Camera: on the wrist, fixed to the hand. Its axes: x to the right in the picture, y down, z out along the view.
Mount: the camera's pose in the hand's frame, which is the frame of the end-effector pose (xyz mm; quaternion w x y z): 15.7 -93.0 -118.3 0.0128 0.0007 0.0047 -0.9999
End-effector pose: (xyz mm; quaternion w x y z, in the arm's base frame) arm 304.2 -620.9 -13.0 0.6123 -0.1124 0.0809 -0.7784
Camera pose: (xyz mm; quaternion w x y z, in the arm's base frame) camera 181.3 -615.5 -101.1 0.7708 0.0782 0.1090 0.6228
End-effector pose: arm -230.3 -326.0 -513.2 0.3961 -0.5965 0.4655 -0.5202
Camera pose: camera -333.6 -316.3 -403.1 0.5169 0.4704 0.5890 0.4058
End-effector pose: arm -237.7 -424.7 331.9 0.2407 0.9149 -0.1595 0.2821
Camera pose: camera -237.5 -286.9 394.4 0.2853 0.1700 0.9141 -0.2327
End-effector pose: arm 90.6 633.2 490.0 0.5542 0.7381 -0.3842 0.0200
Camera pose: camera 203.4 731.7 468.0 0.0284 0.3939 0.7358 -0.5502
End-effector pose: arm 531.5 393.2 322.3 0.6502 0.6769 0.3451 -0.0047
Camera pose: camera 447.1 497.2 251.9 0.0015 -0.3359 0.6843 -0.6472
